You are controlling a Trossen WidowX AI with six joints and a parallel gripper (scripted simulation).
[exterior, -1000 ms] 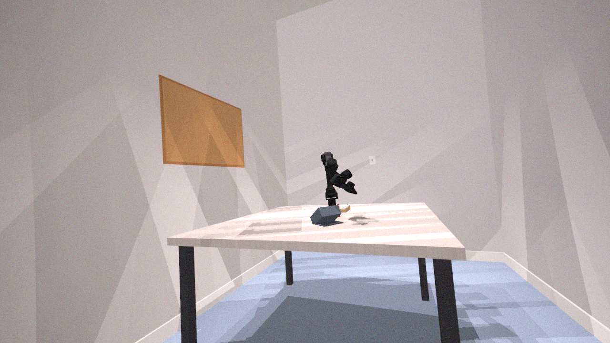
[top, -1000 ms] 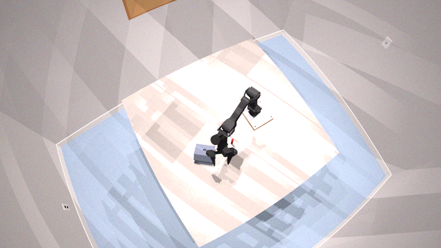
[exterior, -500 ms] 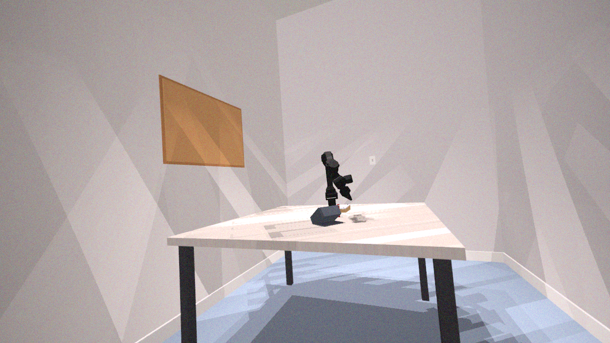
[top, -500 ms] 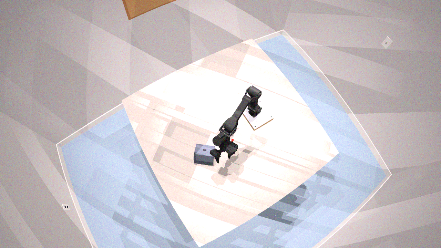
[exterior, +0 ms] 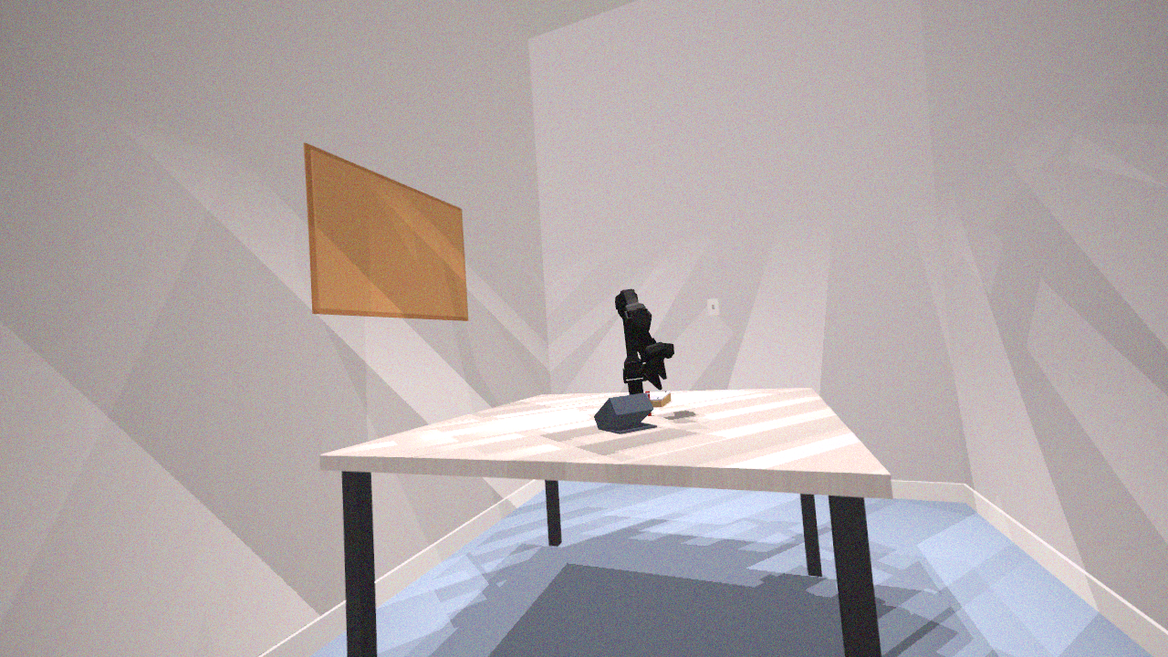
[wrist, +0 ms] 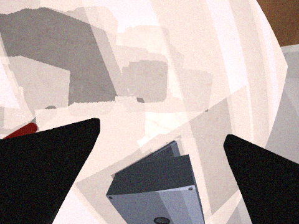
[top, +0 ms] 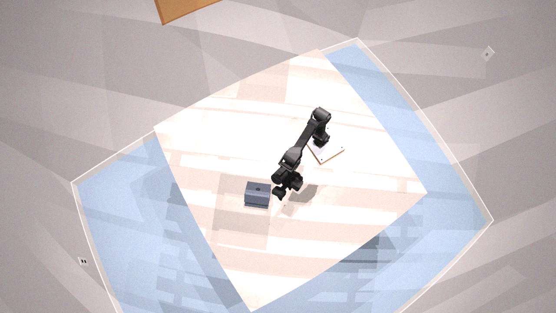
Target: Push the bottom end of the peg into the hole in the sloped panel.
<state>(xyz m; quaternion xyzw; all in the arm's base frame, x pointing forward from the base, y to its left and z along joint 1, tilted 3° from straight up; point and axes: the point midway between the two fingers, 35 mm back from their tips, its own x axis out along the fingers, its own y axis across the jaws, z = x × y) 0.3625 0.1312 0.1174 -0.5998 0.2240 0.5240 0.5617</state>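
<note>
My gripper tip is now 110 mm past the red peg, 60 mm to the left of it and 50 mm above it. From my gripper tip the other things lie so: grey sloped panel (90 mm ahead, 110 mm to the right, 70 mm below).
</note>
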